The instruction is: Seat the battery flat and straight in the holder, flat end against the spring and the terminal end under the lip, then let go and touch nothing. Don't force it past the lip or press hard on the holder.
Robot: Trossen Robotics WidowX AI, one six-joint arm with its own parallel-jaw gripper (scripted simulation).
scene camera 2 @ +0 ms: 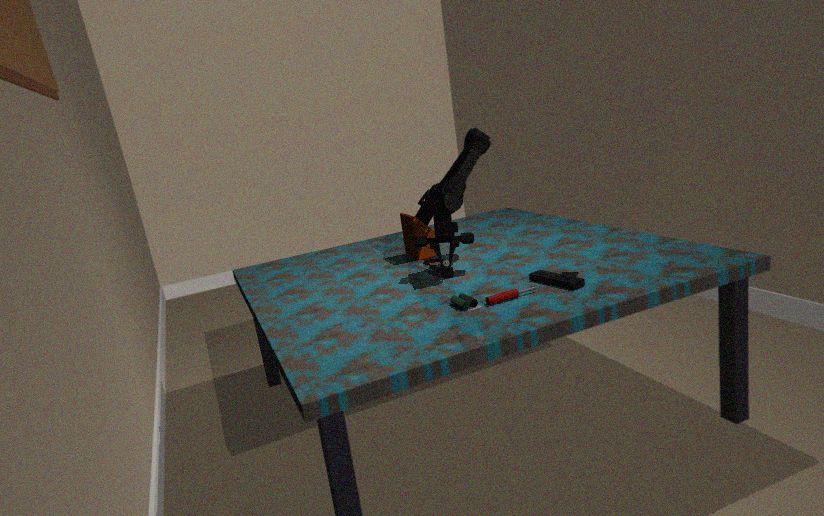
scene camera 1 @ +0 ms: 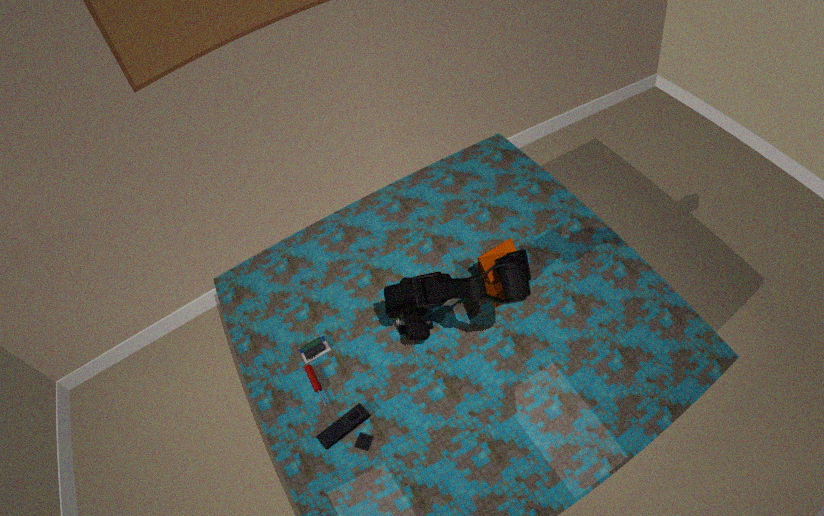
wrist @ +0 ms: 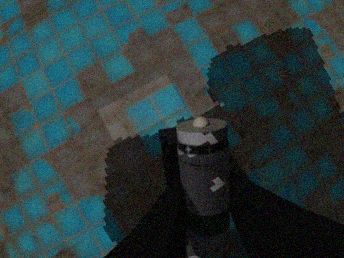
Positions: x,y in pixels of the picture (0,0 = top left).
Scene:
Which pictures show my gripper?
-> Scene camera 2, scene camera 1 and the wrist view: all of them.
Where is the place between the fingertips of my gripper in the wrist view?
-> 203,183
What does my gripper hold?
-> A battery.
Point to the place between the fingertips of my gripper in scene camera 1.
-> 407,322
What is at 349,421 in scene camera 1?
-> A long black box.

